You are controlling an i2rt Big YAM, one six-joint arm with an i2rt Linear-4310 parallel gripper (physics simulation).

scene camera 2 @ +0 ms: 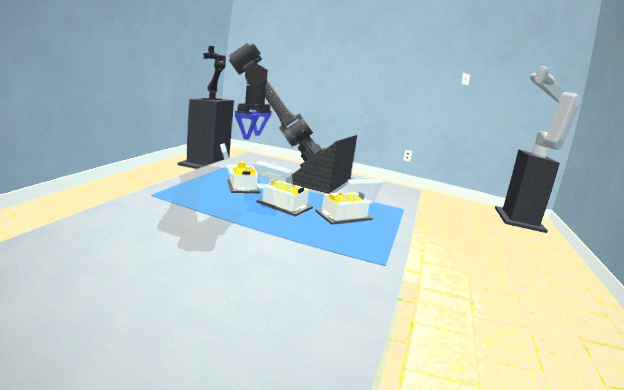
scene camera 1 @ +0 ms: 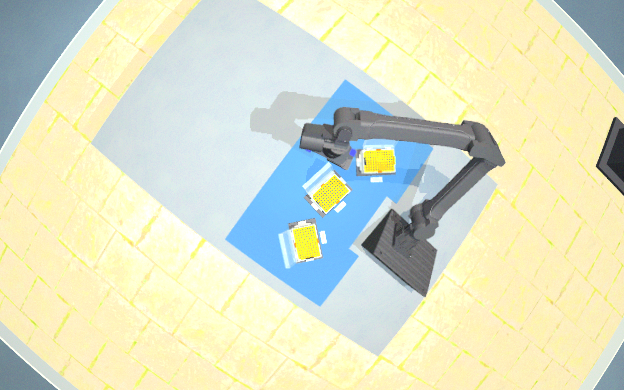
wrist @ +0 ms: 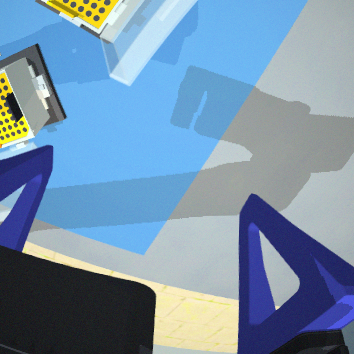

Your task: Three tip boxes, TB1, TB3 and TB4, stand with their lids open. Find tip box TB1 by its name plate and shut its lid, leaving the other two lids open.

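Places are measured from the arm's base along level axes (x ahead, y left, z up), in centimetres.
Where they show: gripper, fingertip midpoint: point(scene camera 2: 252, 137) point(wrist: 150, 180); arm's base, origin of the base link: point(scene camera 2: 316, 159) point(scene camera 1: 401, 241).
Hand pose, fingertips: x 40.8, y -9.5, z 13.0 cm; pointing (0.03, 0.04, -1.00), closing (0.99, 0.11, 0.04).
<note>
Things, the pixels of their top centre, and the offset from my fingertips. Level surfaces: height alone.
- Tip box TB1, middle of its top: point(scene camera 2: 247, 168) point(scene camera 1: 379, 163) dx -19.0, dy -10.0, dz -15.7 cm
- middle box, middle of its top: point(scene camera 2: 286, 183) point(scene camera 1: 330, 193) dx -9.4, dy +9.0, dz -14.9 cm
- third box, middle of its top: point(scene camera 2: 345, 195) point(scene camera 1: 310, 242) dx -12.7, dy +27.7, dz -15.7 cm
- blue mat, its level: dz -22.3 cm
- grey table, its level: dz -22.6 cm
Tip box TB1 point(scene camera 1: 378, 161) point(scene camera 2: 244, 181) point(wrist: 27, 92) is the box at the upper right in scene camera 1; its lid point(scene camera 1: 380, 145) point(scene camera 2: 224, 151) stands open. Its name plate point(scene camera 1: 376, 179) is too small to read. The middle box point(scene camera 1: 330, 192) point(scene camera 2: 285, 197) point(wrist: 95, 10) has its lid point(scene camera 1: 317, 177) point(wrist: 150, 45) open. The third box point(scene camera 1: 306, 242) point(scene camera 2: 346, 209) has its lid point(scene camera 1: 286, 249) point(scene camera 2: 367, 189) open; I cannot tell which is TB3 or TB4. My gripper point(scene camera 1: 330, 151) point(scene camera 2: 252, 135) point(wrist: 150, 180) is open and empty, high above the mat beside TB1, with one finger overlapping TB1's lid in the wrist view.
The boxes stand on a blue mat point(scene camera 1: 260, 225) point(scene camera 2: 350, 240) point(wrist: 125, 130) on the grey table point(scene camera 1: 175, 125) point(scene camera 2: 200, 310). The arm's dark wedge base point(scene camera 1: 405, 255) point(scene camera 2: 327, 165) stands beside the mat. Two other arms on pedestals point(scene camera 2: 207, 132) point(scene camera 2: 531, 187) stand farther off.
</note>
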